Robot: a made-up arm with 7 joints. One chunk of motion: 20 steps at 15 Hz.
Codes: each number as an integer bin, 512 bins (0 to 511) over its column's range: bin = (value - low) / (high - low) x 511, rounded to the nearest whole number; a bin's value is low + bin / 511 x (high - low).
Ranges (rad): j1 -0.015..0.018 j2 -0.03..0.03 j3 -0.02..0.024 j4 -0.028..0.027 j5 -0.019..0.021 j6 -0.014..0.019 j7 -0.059..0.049
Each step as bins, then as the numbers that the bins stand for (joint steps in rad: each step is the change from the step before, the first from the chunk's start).
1 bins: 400 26 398 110 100 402 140
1 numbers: 0.01083 -0.02695 0.01427 -0.01616 -0.01117 0.01196 -0.02941
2 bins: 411 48 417 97 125 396 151
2 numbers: 0.01154 -0.02436 0.01591 -0.01756 -0.00922 0.01157 -0.02709
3 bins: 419 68 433 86 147 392 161
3 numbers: 0.01206 -0.02202 0.01728 -0.01874 -0.00749 0.01132 -0.02497
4 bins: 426 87 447 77 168 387 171
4 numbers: 0.01251 -0.01978 0.01849 -0.01971 -0.00585 0.01099 -0.02286
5 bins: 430 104 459 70 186 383 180
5 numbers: 0.01277 -0.01779 0.01952 -0.02047 -0.00444 0.01073 -0.02096
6 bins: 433 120 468 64 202 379 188
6 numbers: 0.01296 -0.01591 0.02030 -0.02111 -0.00319 0.01048 -0.01927
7 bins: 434 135 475 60 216 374 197
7 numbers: 0.01303 -0.01415 0.02090 -0.02154 -0.00209 0.01015 -0.01736
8 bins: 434 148 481 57 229 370 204
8 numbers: 0.01303 -0.01262 0.02142 -0.02186 -0.00107 0.00989 -0.01588
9 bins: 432 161 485 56 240 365 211
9 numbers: 0.01290 -0.01110 0.02176 -0.02197 -0.00021 0.00957 -0.01441
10 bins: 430 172 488 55 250 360 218
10 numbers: 0.01277 -0.00980 0.02202 -0.02208 0.00057 0.00925 -0.01293
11 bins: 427 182 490 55 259 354 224
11 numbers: 0.01258 -0.00863 0.02219 -0.02208 0.00127 0.00886 -0.01166
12 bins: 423 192 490 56 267 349 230
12 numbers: 0.01232 -0.00746 0.02219 -0.02197 0.00190 0.00854 -0.01039
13 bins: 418 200 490 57 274 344 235
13 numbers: 0.01199 -0.00652 0.02219 -0.02186 0.00245 0.00822 -0.00933
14 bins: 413 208 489 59 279 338 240
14 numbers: 0.01167 -0.00558 0.02211 -0.02165 0.00284 0.00783 -0.00828
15 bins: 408 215 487 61 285 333 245
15 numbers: 0.01135 -0.00476 0.02193 -0.02143 0.00331 0.00750 -0.00722
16 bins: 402 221 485 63 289 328 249
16 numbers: 0.01096 -0.00405 0.02176 -0.02122 0.00362 0.00718 -0.00637
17 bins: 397 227 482 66 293 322 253
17 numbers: 0.01064 -0.00335 0.02150 -0.02090 0.00394 0.00679 -0.00553
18 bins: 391 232 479 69 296 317 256
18 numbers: 0.01025 -0.00276 0.02124 -0.02057 0.00417 0.00647 -0.00489
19 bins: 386 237 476 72 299 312 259
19 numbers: 0.00993 -0.00217 0.02099 -0.02025 0.00441 0.00615 -0.00426
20 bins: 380 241 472 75 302 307 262
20 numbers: 0.00954 -0.00170 0.02064 -0.01993 0.00464 0.00583 -0.00363
